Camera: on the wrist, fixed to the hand. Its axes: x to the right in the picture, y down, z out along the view.
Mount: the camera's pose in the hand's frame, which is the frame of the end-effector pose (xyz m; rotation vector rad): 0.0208 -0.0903 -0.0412 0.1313 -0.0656 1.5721
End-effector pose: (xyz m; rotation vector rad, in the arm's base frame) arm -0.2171 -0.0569 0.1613 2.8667 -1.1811 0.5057
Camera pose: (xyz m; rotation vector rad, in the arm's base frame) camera -0.1534 -0.0014 0.2174 -1.0791 2.5460 -0.3074
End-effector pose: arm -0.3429 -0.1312 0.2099 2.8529 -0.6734 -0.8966
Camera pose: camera -0.2697 -0.0612 0.2150 1.4003 -2.3567 -0.5488
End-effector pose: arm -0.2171 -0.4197 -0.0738 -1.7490 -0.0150 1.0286
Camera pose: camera -0.1375 -0.4017 -0.0135 -1.3987 1.5363 2.0519
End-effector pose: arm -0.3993 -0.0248 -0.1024 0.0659 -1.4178 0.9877
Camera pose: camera -0.3160 -0.0460 -0.0485 -1.0736 -1.3173 2.3271
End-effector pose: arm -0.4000 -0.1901 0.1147 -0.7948 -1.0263 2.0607
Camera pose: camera -0.3529 -0.1160 0.1655 1.1913 0.0668 -2.2065
